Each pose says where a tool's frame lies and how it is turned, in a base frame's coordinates. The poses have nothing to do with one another.
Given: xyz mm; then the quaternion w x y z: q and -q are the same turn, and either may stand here.
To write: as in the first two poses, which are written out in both.
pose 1, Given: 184.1 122.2 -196.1 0.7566 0.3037 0.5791 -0.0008
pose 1, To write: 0.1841 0.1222 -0.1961 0.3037 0.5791 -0.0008 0.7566
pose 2, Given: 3.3 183.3 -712.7 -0.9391 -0.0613 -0.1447 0.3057
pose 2, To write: 0.0033 0.1833 -0.7127 0.0613 0.1447 -0.3057 0.9391
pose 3, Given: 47.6 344.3 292.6 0.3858 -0.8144 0.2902 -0.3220
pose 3, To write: 0.0476 0.3443 0.2926 -0.8144 0.2902 -0.3220 0.3858
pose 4, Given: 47.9 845.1 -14.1 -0.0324 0.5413 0.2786 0.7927
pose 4, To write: 0.0479 0.8451 -0.0141 -0.5413 -0.2786 -0.7927 0.0324
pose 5, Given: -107.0 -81.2 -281.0 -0.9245 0.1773 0.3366 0.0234
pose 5, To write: -0.1070 -0.0812 -0.2810 -0.1773 -0.3366 -0.0234 0.9245
